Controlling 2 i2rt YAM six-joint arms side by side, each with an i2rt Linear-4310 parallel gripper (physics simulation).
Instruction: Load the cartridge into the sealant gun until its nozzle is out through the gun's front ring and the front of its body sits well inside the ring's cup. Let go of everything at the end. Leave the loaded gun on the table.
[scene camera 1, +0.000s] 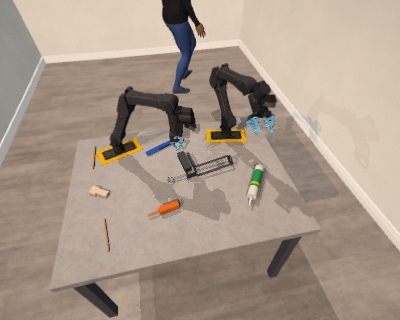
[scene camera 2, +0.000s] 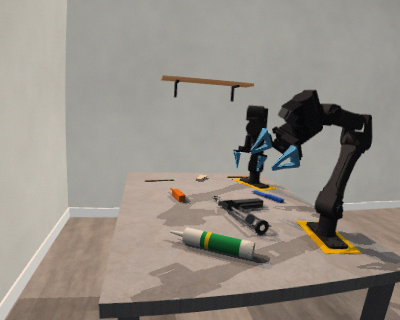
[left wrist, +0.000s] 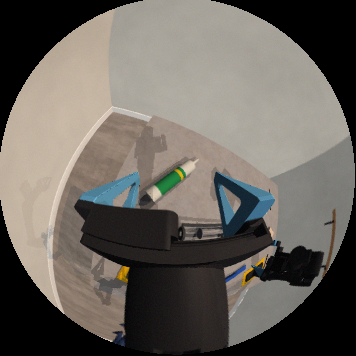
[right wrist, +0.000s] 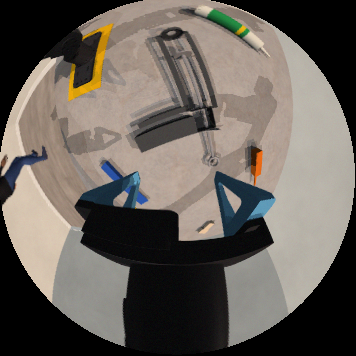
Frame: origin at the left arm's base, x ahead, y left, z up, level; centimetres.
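Seen in the pictures: left gripper, fingertip midpoint: (scene camera 1: 264, 132) (scene camera 2: 261, 160) (left wrist: 176, 175); right gripper, fingertip midpoint: (scene camera 1: 178, 144) (scene camera 2: 247, 169) (left wrist: 256, 254) (right wrist: 176, 175); left arm's base, link origin: (scene camera 1: 225, 135) (scene camera 2: 325, 235) (right wrist: 86, 57); right arm's base, link origin: (scene camera 1: 119, 150) (scene camera 2: 253, 183) (left wrist: 254, 271).
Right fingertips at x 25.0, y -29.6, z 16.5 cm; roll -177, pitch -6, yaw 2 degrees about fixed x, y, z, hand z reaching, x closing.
Note:
Offsets run from my right fingertips to a thing's middle. "spot": to the spot under its first point.
The cartridge {dx +18.0, dy +40.8, dz -14.0 cm} (scene camera 1: 255, 182) (scene camera 2: 219, 243) (left wrist: 170, 182) (right wrist: 229, 23), white with a green band, a yellow stripe and a pointed nozzle, lies on its side on the table, apart from the gun. The dark sealant gun {spot: dx +2.6, dy +3.8, dz -13.3 cm} (scene camera 1: 186, 164) (scene camera 2: 243, 203) (right wrist: 167, 134) lies on the table with its frame empty; its ring {spot: dx -1.2, dy +29.9, dz -15.1 cm} (scene camera 1: 230, 160) (scene camera 2: 261, 227) (right wrist: 172, 33) is at the end nearer the cartridge. My left gripper (scene camera 1: 262, 124) (scene camera 2: 275, 150) (left wrist: 176, 175) is open and empty, above the table. My right gripper (scene camera 1: 177, 144) (right wrist: 176, 175) is open and empty, raised above the table near the blue bar.
A blue bar {dx -14.5, dy -13.2, dz -15.7 cm} (scene camera 1: 159, 148) (scene camera 2: 268, 196) (right wrist: 124, 182) lies near the right arm. An orange tool {dx +31.3, dy -7.7, dz -15.0 cm} (scene camera 1: 169, 207) (scene camera 2: 178, 195) (right wrist: 257, 162) and a beige block {dx +18.5, dy -42.5, dz -15.7 cm} (scene camera 1: 99, 191) (scene camera 2: 202, 177) (right wrist: 205, 227) lie on the table. Two thin brown sticks {dx +42.6, dy -33.4, dz -16.1 cm} (scene camera 1: 106, 235) {dx -8.1, dy -52.4, dz -16.1 cm} (scene camera 1: 94, 157) lie at its left side in scene camera 1.

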